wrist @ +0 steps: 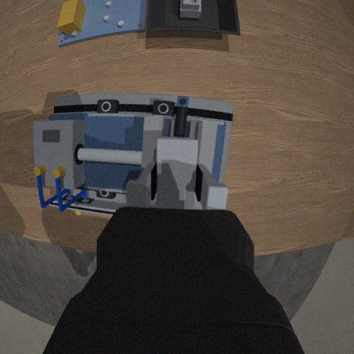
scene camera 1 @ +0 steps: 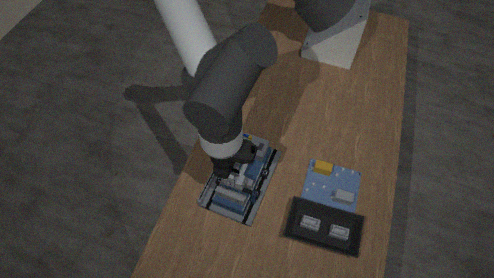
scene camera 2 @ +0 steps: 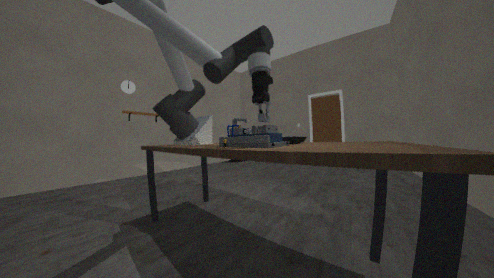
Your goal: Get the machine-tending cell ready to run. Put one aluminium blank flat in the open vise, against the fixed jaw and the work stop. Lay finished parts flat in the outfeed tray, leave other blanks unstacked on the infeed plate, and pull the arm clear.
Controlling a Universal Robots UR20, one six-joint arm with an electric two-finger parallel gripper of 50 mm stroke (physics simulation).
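Places are measured from the arm's base along level axes (x left, y up, z ahead), in millimetres.
Pixels of known places: gripper, fingertip midpoint: (scene camera 1: 233, 179) (scene camera 2: 264, 116); arm's base, origin of the base link: (scene camera 1: 332, 12) (scene camera 2: 188, 130).
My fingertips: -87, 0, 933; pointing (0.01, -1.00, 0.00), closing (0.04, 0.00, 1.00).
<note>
Ahead of a thing's pixels: the offset from my fingertips to its top centre, as dx, dy, dz. "spot": to the spot under its first point.
My gripper (scene camera 1: 238, 181) (scene camera 2: 263, 118) (wrist: 175, 174) is shut on a grey aluminium blank (wrist: 177, 157), held a little above the vise {-3, -40, -69} (scene camera 1: 230, 201) (scene camera 2: 250, 141) (wrist: 115, 131). From the wrist, the blank overlaps the gap between the movable jaw (wrist: 152, 131) and the fixed jaw (scene camera 1: 231, 193) (wrist: 205, 134), hiding part of it. The work stop (wrist: 181, 120) is a dark rod beyond the blank's far end. Another blank {+349, -95, -125} (scene camera 1: 344, 195) lies on the blue infeed plate {+301, -131, -162} (scene camera 1: 314, 186) (wrist: 130, 11). Two finished parts {spot: +267, -106, +4} (scene camera 1: 310, 222) {spot: +362, -92, +7} (scene camera 1: 339, 232) lie in the black outfeed tray {spot: +324, -116, +52} (scene camera 1: 322, 243) (wrist: 187, 29).
A yellow block {+252, -95, -208} (scene camera 1: 323, 167) (wrist: 72, 16) stands on the infeed plate. Blue bent tubes with yellow ends (wrist: 60, 190) rise at the vise's screw end beside a grey block (wrist: 60, 162). The arm's pale base mount (scene camera 1: 332, 47) stands at the table's far end.
</note>
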